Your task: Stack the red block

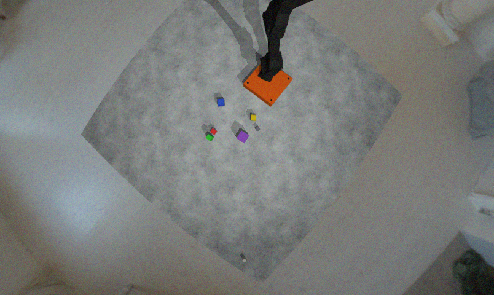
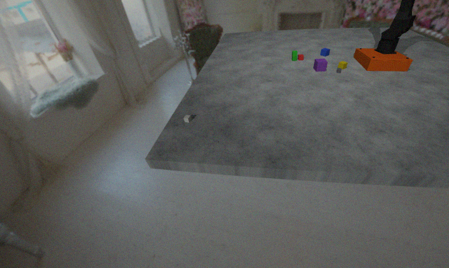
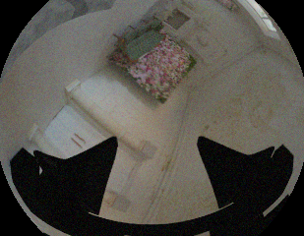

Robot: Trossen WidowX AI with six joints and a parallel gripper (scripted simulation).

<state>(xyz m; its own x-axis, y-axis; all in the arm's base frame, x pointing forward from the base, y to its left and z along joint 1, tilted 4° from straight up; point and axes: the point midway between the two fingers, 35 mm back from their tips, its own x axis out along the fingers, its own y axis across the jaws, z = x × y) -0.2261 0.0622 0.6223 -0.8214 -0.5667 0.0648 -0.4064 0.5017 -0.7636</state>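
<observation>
My gripper tip is now 620 mm short of the red block, 100 mm to the left of it and 650 mm above it. The rest, counted from my gripper tip: yellow block (480 mm ahead, 30 mm to the left, 650 mm below); grey cube (520 mm ahead, 70 mm to the left, 650 mm below); blue block (490 mm ahead, 140 mm to the right, 650 mm below).
</observation>
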